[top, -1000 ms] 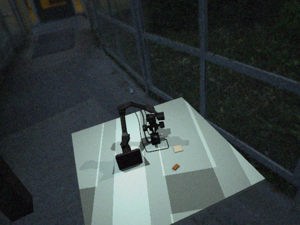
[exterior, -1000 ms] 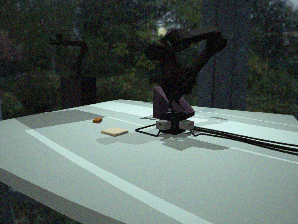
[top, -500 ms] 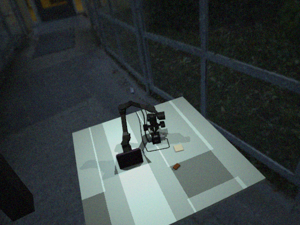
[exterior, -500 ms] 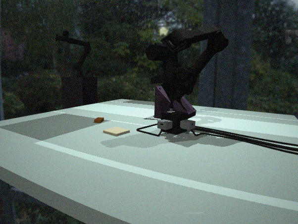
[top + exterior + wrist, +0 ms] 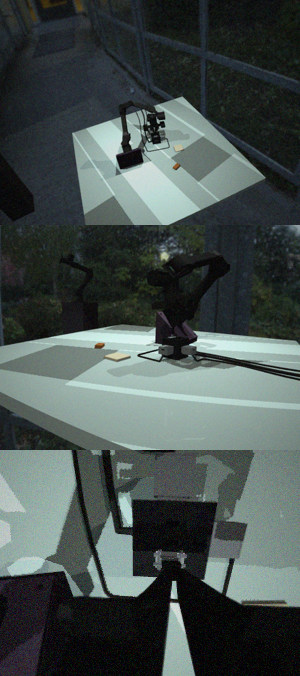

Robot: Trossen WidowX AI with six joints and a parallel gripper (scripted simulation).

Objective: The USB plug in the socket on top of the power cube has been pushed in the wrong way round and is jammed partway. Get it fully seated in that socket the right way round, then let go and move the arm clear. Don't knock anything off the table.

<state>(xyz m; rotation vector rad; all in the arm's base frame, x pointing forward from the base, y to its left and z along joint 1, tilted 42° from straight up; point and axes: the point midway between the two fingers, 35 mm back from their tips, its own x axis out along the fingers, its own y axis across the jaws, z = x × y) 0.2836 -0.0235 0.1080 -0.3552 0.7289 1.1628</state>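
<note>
Right now my gripper tip is 2 cm above the USB plug. Round my gripper tip: small orange block (35 cm to the right, 11 cm below, 1 cm behind); then beige pad (19 cm to the right, 12 cm ahead, 11 cm below); then USB socket (5 cm below).
</note>
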